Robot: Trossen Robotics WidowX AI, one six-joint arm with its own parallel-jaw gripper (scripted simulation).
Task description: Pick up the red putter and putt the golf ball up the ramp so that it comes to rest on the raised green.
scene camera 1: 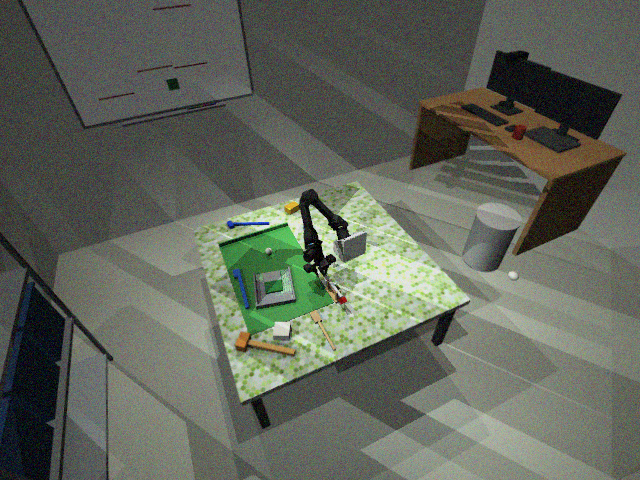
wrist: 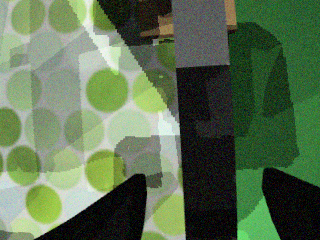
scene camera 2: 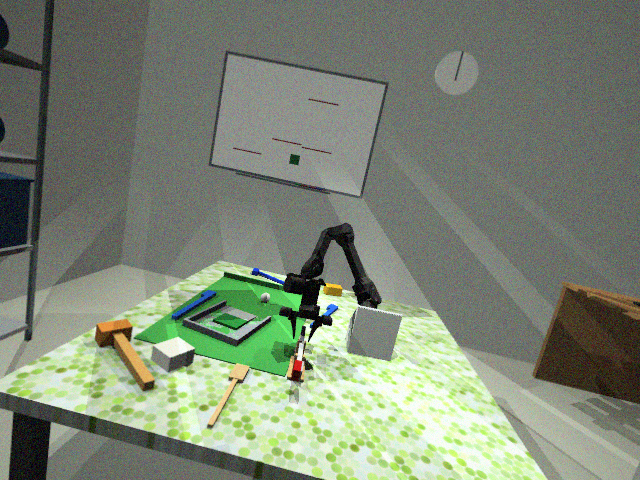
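A wooden hammer and a white block appear in the pictures together with the gripper. The wrist view shows the gripper as well.
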